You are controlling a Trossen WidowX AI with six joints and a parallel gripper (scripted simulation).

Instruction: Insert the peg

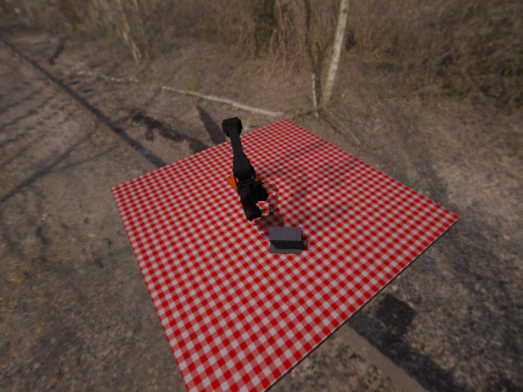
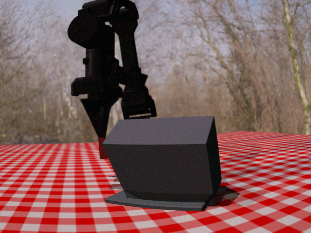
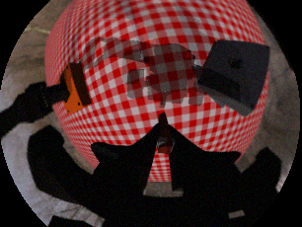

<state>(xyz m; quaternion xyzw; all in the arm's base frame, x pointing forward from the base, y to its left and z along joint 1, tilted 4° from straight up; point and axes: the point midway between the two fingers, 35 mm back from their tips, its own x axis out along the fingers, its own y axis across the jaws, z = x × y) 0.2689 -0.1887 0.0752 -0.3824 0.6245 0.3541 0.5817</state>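
Right now the panel is 18 cm ahead of my gripper tip, 4 cm to the left of it and 3 cm below it. The rest, counted from my gripper tip: peg 2 cm above.
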